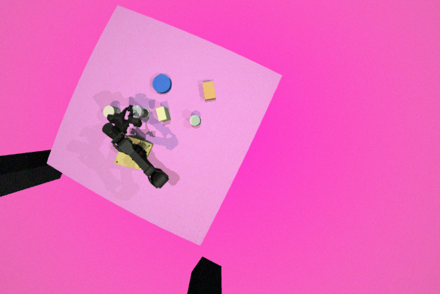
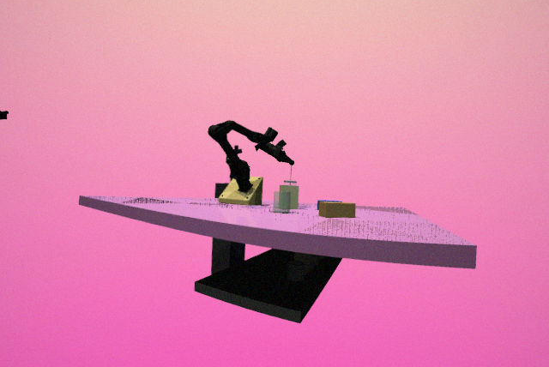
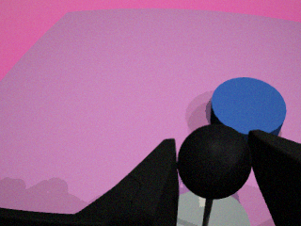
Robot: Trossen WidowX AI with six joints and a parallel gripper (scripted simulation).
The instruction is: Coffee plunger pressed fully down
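Now: the coffee press 1 cm behind my gripper tip, 1 cm to the left of it and 12 cm below it. Round my gripper tip: blue cylinder (22 cm ahead, 2 cm to the right, 21 cm below); orange block (33 cm ahead, 31 cm to the right, 21 cm below); pale green cylinder (13 cm ahead, 33 cm to the right, 20 cm below).
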